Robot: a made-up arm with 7 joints.
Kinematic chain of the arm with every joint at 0, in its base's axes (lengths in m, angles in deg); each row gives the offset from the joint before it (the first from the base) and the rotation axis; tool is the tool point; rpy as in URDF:
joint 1: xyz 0 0 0 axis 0.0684 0.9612 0.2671
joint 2: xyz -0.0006 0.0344 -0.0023 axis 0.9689 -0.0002 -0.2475
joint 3: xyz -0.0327 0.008 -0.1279 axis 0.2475 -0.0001 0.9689
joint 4: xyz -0.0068 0 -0.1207 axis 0.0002 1 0
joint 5: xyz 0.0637 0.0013 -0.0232 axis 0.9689 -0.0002 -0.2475
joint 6: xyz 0.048 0 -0.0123 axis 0.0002 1 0
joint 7: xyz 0.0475 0 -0.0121 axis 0.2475 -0.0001 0.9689
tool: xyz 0 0 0 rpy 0 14.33 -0.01
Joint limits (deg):
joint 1: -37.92..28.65
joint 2: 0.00..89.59
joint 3: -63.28..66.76
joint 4: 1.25..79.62
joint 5: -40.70..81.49
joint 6: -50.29..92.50
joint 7: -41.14..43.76
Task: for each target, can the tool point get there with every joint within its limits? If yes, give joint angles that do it. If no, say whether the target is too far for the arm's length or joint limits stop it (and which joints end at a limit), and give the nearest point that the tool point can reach.
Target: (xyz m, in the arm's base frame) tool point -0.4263 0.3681 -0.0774
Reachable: no: too far | nearest point -0.2347 0.3162 -0.1538 | short by 0.213 m
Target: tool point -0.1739 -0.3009 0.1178
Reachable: no: joint limits stop it (at a limit: joint 1, joint 2, joint 3, joint 4, joint 6) | nearest point -0.1102 -0.1250 -0.2222 | short by 0.388 m
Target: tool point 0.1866 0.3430 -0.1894
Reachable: yes | joints -30.58 61.57 -28.61 50.96 4.07 41.21 1.74
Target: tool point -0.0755 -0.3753 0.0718
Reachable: no: joint limits stop it (at a limit: joint 1, joint 2, joint 3, joint 4, joint 6) | nearest point -0.1061 -0.1235 -0.2209 | short by 0.387 m
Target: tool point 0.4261 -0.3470 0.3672
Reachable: no: too far | nearest point 0.2232 -0.0787 -0.1551 | short by 0.621 m
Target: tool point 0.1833 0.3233 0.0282
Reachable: yes | joints -9.67 82.07 25.20 15.21 -4.47 -15.85 19.22
